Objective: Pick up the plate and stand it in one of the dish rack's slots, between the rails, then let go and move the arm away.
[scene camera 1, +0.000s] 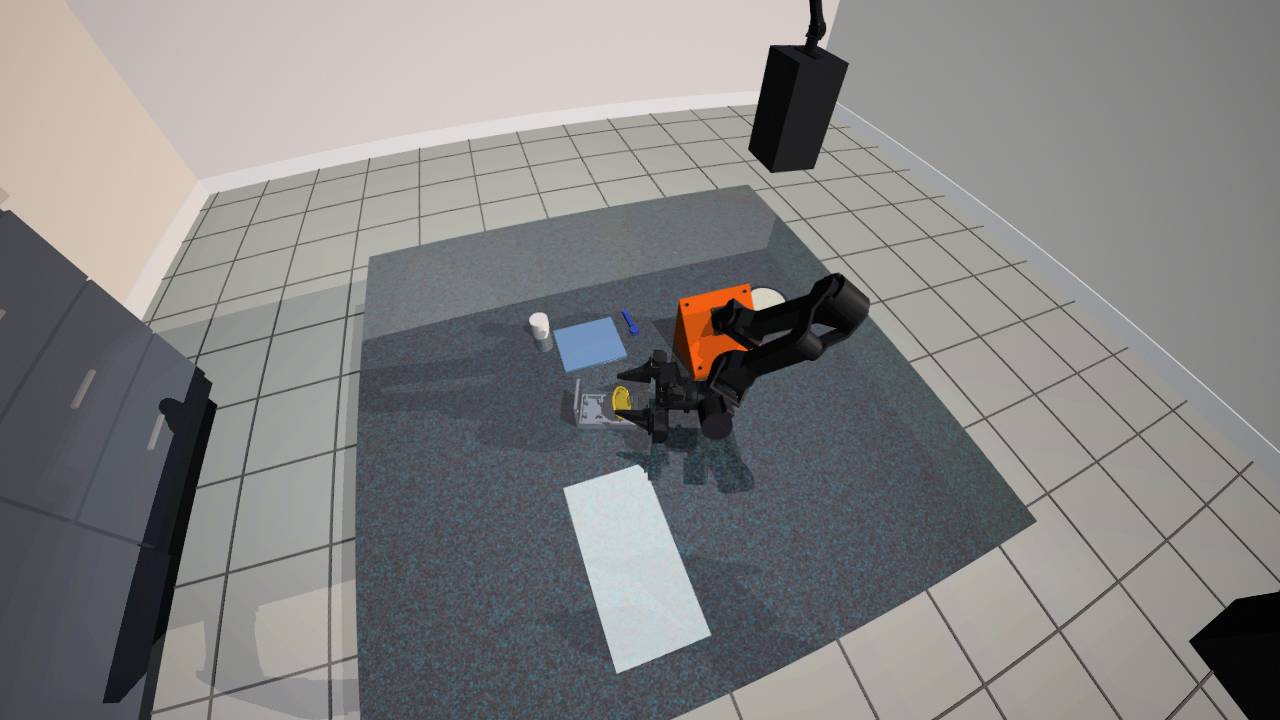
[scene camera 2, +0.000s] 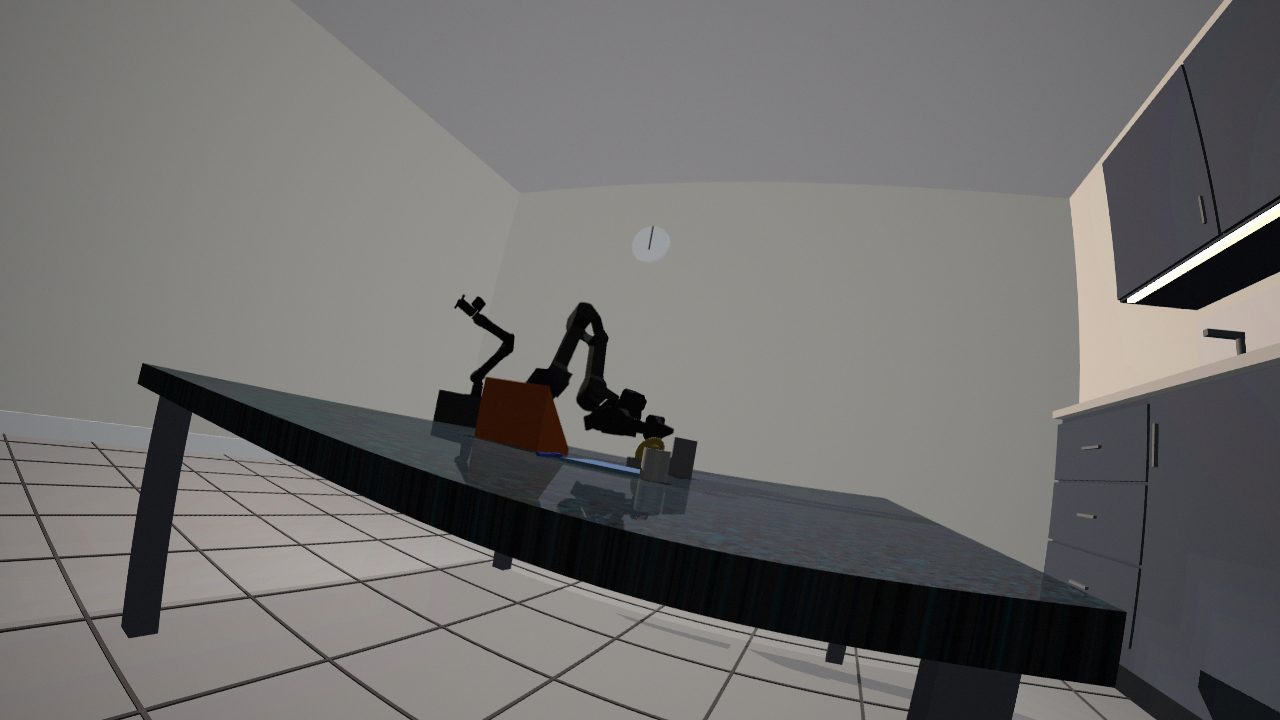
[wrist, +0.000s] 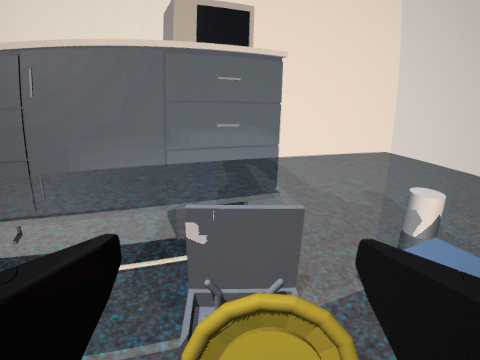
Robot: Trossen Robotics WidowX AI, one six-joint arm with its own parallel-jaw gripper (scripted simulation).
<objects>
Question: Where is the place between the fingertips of the gripper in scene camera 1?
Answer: At 615,393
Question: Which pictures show the grey dish rack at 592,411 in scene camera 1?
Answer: Scene camera 1, scene camera 2 and the wrist view: all of them.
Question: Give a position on a white cup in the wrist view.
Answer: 422,216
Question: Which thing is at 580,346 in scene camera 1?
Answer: A blue mat.
</objects>
